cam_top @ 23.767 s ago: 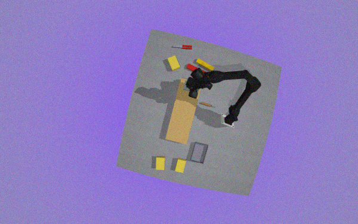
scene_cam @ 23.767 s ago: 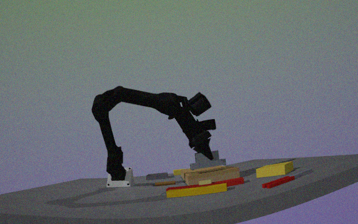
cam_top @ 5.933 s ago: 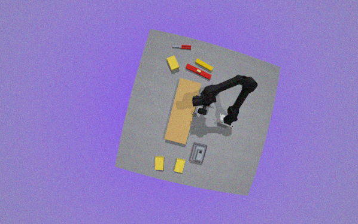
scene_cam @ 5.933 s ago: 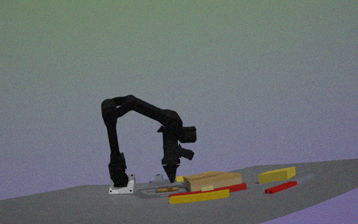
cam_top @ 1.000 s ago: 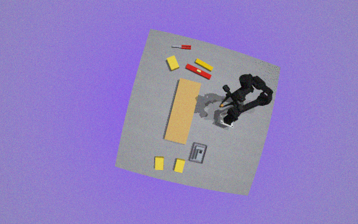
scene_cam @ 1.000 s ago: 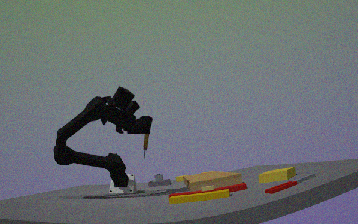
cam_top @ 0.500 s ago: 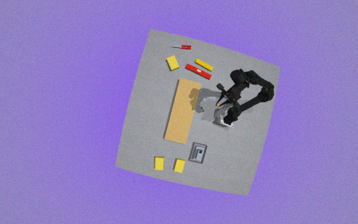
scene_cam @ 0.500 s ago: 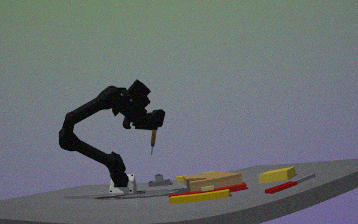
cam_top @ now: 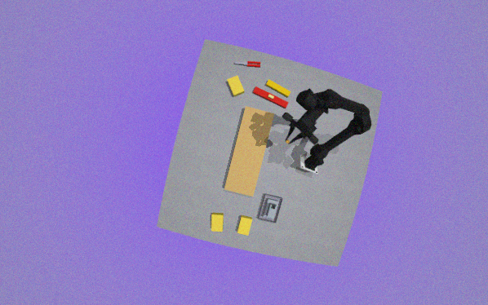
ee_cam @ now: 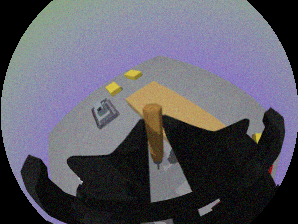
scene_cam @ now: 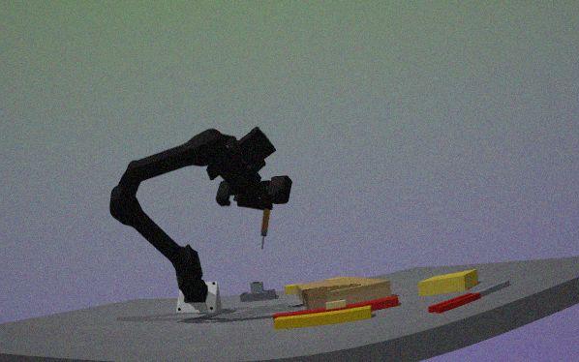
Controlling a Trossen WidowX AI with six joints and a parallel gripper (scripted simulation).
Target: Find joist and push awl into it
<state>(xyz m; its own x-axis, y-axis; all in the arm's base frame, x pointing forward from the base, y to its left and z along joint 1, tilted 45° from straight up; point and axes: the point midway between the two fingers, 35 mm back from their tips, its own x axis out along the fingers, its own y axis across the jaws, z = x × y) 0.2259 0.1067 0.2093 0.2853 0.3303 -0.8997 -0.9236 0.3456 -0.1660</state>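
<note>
Right now the awl is 50 mm below my gripper tip, 10 mm to the right of it and 10 mm behind it. Round my gripper tip: yellow bar (350 mm to the right, 250 mm below, 110 mm ahead); then stud finder (370 mm to the left, 210 mm below, 120 mm behind); then red level (270 mm to the right, 240 mm below, 130 mm ahead).
</note>
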